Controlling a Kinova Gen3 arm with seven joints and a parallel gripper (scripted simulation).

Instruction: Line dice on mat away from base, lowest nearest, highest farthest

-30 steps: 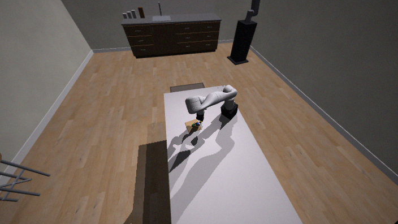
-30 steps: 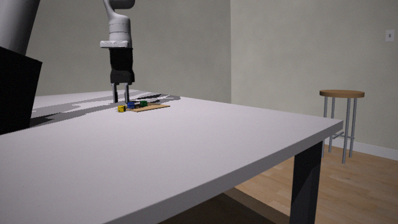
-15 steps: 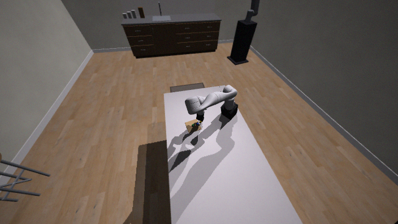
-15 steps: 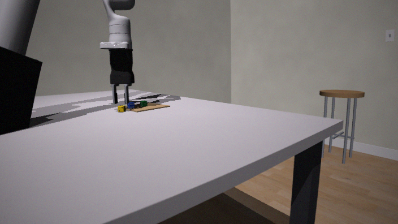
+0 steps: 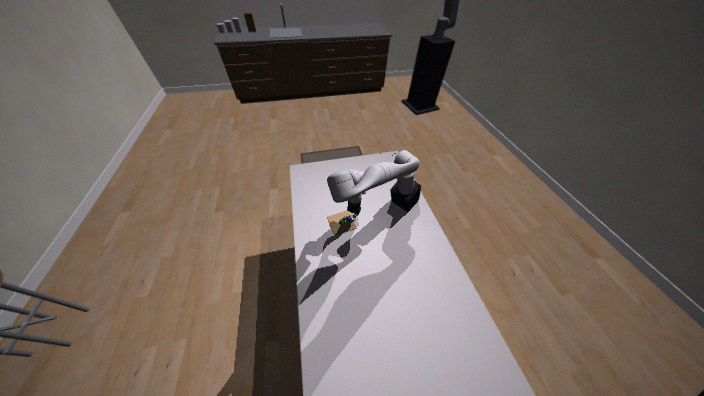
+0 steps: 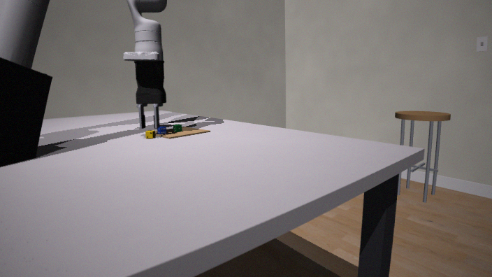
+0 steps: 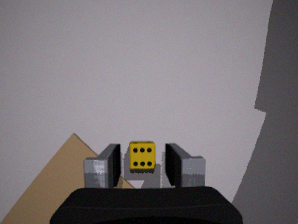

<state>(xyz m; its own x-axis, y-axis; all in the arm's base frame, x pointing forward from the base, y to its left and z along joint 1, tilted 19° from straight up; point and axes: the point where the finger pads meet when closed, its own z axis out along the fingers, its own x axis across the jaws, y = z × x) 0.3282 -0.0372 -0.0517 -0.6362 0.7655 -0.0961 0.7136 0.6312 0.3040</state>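
Right now the yellow die is 4 cm below my hand. Also, from my hand: tan mat (10 cm ahead, 4 cm below, 1 cm to the left); green die (10 cm ahead, 3 cm below, 1 cm to the left); blue die (5 cm ahead, 3 cm below, 2 cm to the left).
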